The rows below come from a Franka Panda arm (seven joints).
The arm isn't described. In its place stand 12 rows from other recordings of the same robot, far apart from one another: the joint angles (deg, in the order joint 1, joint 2, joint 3, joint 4, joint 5, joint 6, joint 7), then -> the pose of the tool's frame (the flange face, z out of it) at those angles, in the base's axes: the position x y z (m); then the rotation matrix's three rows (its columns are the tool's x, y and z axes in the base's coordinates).
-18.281, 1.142, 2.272, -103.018, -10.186, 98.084, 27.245 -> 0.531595 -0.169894 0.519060; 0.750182 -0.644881 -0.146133; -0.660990 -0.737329 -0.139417; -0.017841 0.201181 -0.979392
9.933, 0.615, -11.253, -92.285, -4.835, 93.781, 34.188 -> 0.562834 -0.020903 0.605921; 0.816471 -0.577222 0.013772; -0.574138 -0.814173 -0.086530; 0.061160 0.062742 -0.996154
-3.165, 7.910, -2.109, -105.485, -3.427, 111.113, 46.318 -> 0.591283 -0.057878 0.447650; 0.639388 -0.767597 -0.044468; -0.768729 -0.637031 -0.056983; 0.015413 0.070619 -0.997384
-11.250, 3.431, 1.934, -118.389, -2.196, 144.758, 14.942 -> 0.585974 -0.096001 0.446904; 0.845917 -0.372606 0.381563; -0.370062 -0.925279 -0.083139; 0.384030 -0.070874 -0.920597
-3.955, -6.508, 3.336, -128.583, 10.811, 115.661, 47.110 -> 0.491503 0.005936 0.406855; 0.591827 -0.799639 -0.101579; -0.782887 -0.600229 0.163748; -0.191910 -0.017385 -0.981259
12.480, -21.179, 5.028, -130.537, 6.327, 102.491, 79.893 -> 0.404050 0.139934 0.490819; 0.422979 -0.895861 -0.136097; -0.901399 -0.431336 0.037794; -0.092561 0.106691 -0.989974
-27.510, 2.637, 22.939, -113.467, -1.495, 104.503, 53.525 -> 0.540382 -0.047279 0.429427; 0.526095 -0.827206 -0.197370; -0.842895 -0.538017 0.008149; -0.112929 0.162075 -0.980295
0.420, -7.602, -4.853, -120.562, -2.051, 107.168, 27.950 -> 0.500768 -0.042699 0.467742; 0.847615 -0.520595 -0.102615; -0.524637 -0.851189 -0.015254; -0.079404 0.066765 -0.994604
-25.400, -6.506, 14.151, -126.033, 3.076, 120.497, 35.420 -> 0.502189 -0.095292 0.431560; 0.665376 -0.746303 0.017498; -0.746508 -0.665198 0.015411; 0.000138 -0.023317 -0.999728
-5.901, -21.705, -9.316, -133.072, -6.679, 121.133, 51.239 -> 0.434754 -0.128943 0.501119; 0.441413 -0.884390 0.151687; -0.886122 -0.456243 -0.081422; 0.141215 -0.098472 -0.985069
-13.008, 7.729, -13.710, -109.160, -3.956, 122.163, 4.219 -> 0.537696 -0.268834 0.438907; 0.874140 -0.483485 0.046067; -0.475275 -0.871089 -0.123768; 0.099969 0.086296 -0.991241
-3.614, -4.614, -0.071, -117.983, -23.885, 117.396, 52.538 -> 0.536651 -0.056691 0.481758; 0.683847 -0.725543 0.077081; -0.657799 -0.658785 -0.365107; 0.315681 0.198974 -0.927769
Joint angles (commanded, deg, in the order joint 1, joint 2, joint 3, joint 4, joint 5, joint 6, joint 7), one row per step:
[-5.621 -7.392 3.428 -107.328 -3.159 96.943 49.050]
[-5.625 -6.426 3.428 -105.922 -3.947 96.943 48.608]
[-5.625 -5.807 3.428 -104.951 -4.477 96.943 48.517]
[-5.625 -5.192 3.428 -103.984 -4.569 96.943 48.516]
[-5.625 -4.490 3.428 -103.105 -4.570 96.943 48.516]
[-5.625 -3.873 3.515 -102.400 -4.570 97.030 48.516]
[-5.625 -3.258 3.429 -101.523 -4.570 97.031 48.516]
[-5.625 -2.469 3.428 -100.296 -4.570 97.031 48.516]
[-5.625 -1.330 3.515 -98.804 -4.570 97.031 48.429]
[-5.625 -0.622 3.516 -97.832 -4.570 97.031 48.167]
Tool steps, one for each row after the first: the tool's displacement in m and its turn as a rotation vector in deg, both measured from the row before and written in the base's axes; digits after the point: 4 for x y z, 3 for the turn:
[0.0061 -0.0017 0.0030 -0.713 -0.383 0.580]
[0.0040 -0.0011 0.0025 -0.495 -0.326 0.183]
[0.0040 -0.0004 0.0024 -0.068 -0.351 0.021]
[0.0042 -0.0003 0.0008 0.034 -0.180 0.005]
[0.0038 0.0006 0.0002 0.025 -0.177 0.097]
[0.0038 -0.0011 0.0015 0.033 -0.266 -0.082]
[0.0050 -0.0004 0.0027 0.030 -0.441 0.003]
[0.0068 0.0003 0.0015 0.054 -0.350 0.177]
[0.0043 -0.0003 0.0013 0.036 -0.246 0.263]

